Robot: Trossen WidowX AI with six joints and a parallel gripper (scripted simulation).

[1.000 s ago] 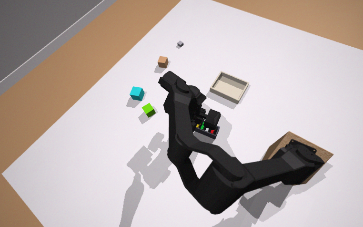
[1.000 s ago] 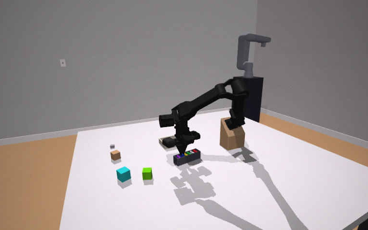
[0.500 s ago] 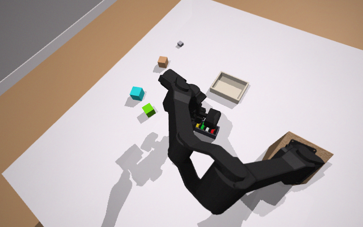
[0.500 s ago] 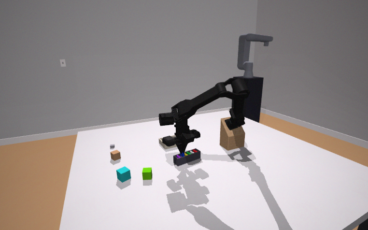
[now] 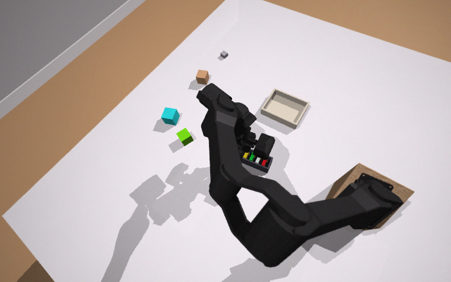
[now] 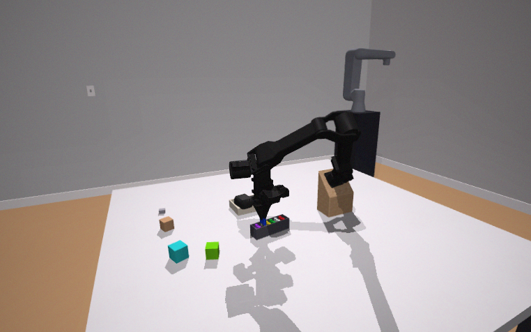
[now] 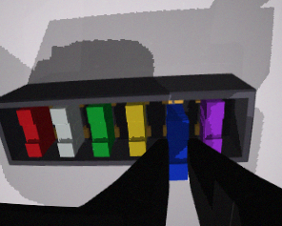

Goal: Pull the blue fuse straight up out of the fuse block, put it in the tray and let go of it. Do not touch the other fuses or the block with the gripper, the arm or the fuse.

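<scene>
The tray lies 220 mm to the right of my gripper tip, 50 mm below it and 50 mm behind it. The rest, counted from my gripper tip: grey cube: 350 mm to the right, 280 mm ahead, 50 mm below; then blue fuse: 10 mm below.
</scene>
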